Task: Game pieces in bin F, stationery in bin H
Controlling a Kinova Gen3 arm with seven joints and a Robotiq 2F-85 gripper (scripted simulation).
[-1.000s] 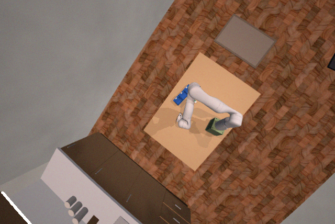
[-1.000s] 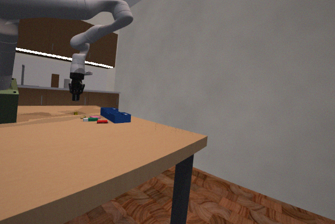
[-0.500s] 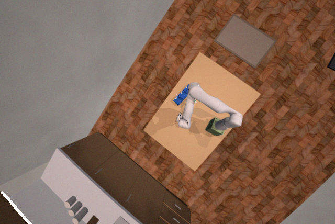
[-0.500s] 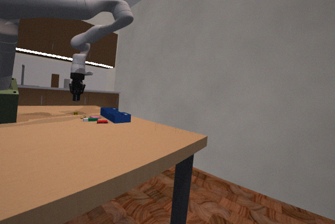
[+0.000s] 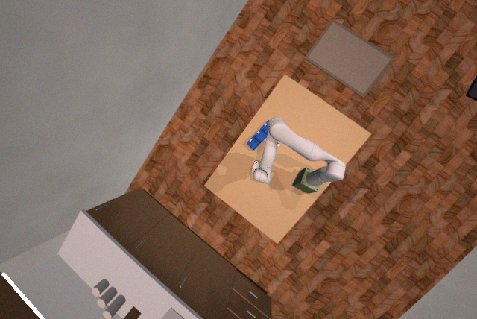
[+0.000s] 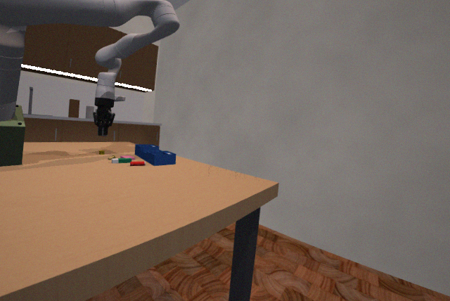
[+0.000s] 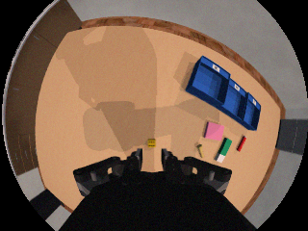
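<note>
My hand is 9 cm above the yellow piece. Round my hand: green piece: 19 cm to the right, 9 cm below, 2 cm behind; pink block: 15 cm to the right, 9 cm below, 4 cm ahead; thin golden thing: 12 cm to the right, 9 cm below, 1 cm behind.
</note>
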